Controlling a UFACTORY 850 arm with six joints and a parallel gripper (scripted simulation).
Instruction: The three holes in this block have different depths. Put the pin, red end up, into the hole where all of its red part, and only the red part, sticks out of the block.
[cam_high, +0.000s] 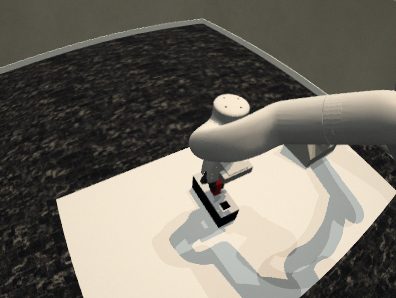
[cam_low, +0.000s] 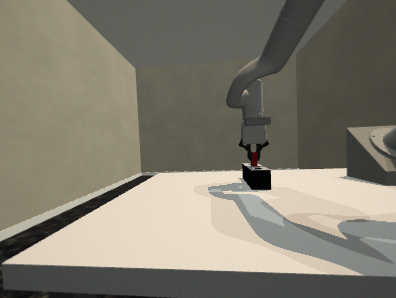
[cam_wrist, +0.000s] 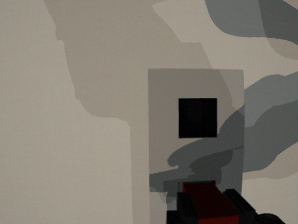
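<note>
Right now the pin is 10 mm below my hand. From my hand the other things lie so: black block (80 mm below).
</note>
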